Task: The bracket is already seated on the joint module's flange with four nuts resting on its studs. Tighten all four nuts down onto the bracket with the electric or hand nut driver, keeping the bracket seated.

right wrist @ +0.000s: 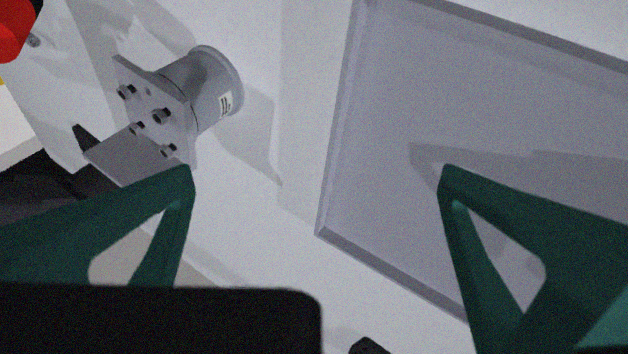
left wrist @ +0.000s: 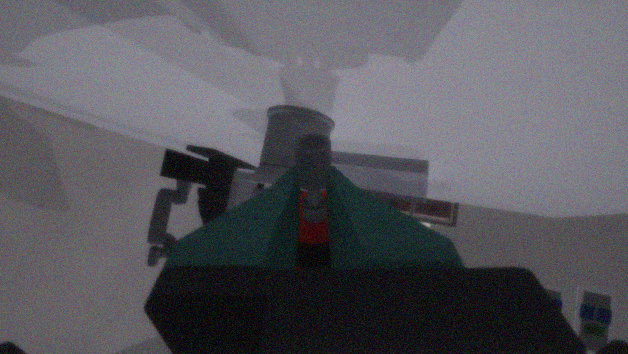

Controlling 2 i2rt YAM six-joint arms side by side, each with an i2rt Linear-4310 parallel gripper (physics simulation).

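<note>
My left gripper point(left wrist: 313, 177) is shut on the nut driver, whose grey socket point(left wrist: 313, 152) points up past the fingertips and whose red handle point(left wrist: 313, 232) shows between the green fingers. The red handle point(right wrist: 14, 30) also shows at the top left of the right wrist view, apart from the bracket. The grey joint module point(left wrist: 292, 135) point(right wrist: 212, 80) lies with the angled bracket point(right wrist: 132, 155) against its flange. Several nuts point(right wrist: 161, 116) sit on studs on the bracket's face; how tight they are is unclear. My right gripper point(right wrist: 316, 178) is open and empty, to the right of the bracket.
A large grey tray point(right wrist: 324, 190) point(left wrist: 380, 160) lies right of the joint module, partly under my right gripper's right finger. Dark blocky parts point(right wrist: 50, 180) point(left wrist: 217, 185) are near the bracket. Bins with blue and green pieces point(left wrist: 595, 322) show at the lower right of the left wrist view.
</note>
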